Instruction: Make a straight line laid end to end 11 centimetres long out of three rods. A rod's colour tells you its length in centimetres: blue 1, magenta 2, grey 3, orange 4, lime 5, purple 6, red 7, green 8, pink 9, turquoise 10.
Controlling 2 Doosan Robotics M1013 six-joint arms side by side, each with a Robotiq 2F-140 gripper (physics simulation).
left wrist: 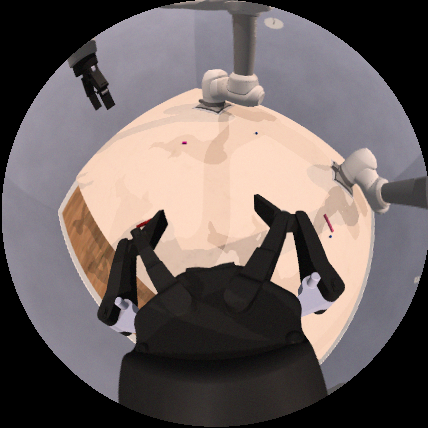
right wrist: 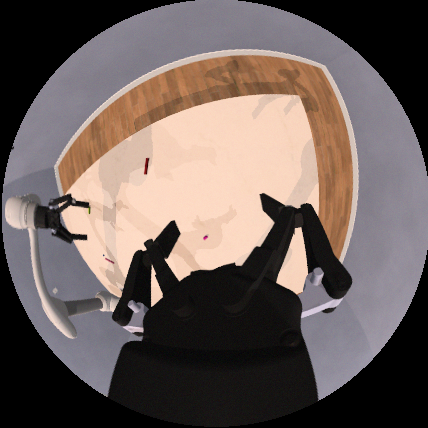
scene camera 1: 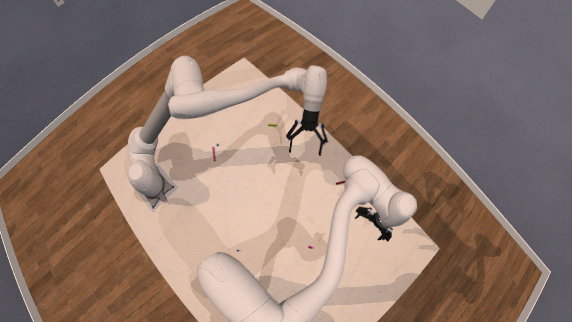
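Pixels of known places: left gripper, between the fingertips: (left wrist: 208,209) (right wrist: 87,222) (scene camera 1: 304,153); right gripper, between the fingertips: (left wrist: 103,107) (right wrist: 217,214) (scene camera 1: 368,227); left arm's base, origin of its link: (left wrist: 342,177) (scene camera 1: 154,187); right arm's base, origin of its link: (left wrist: 213,105).
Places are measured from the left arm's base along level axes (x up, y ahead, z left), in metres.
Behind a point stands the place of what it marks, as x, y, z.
Observation:
A pink rod (scene camera 1: 214,154) {0.010, 0.406, -0.133} (left wrist: 328,223) {0.007, 0.411, -0.126} (right wrist: 109,260) {0.006, 0.405, -0.133} lies with a blue rod (scene camera 1: 217,145) {0.006, 0.458, -0.102} (left wrist: 330,236) {0.009, 0.464, -0.101} (right wrist: 104,255) {0.008, 0.457, -0.104} close to one end, apart from it. Another blue rod (scene camera 1: 238,250) {0.009, 0.112, -0.626} (left wrist: 256,133) {0.005, 0.115, -0.617} lies lower in the scene view. A magenta rod (scene camera 1: 310,247) {0.010, 0.385, -0.892} (left wrist: 184,143) {0.004, 0.389, -0.884} (right wrist: 205,237) {0.010, 0.385, -0.893} lies right of that. A lime rod (scene camera 1: 272,125) {0.009, 0.773, -0.253} (right wrist: 89,210) {0.003, 0.768, -0.253} lies left of my left gripper (scene camera 1: 305,152) {0.226, 0.686, -0.562} (left wrist: 210,207) {0.226, 0.686, -0.562} (right wrist: 87,222) {0.226, 0.686, -0.562}, which is open and raised. A red rod (scene camera 1: 340,183) {0.009, 0.767, -0.780} (left wrist: 144,223) {0.009, 0.780, -0.778} (right wrist: 146,166) {0.008, 0.774, -0.784} is partly hidden by the right arm in the scene view. My right gripper (scene camera 1: 371,227) {0.311, 0.581, -1.026} (left wrist: 103,107) {0.311, 0.581, -1.026} (right wrist: 217,214) {0.311, 0.581, -1.026} is open, high above the table.
The pale table top (scene camera 1: 240,200) {0.000, 0.322, -0.438} bears the rods and arm shadows. The left arm (scene camera 1: 215,101) {0.615, 0.469, -0.251} arches over its upper part. The right arm (scene camera 1: 339,240) {0.729, 0.360, -0.927} crosses its lower right part. Wooden floor (scene camera 1: 65,200) surrounds the table, bounded by a pale edge.

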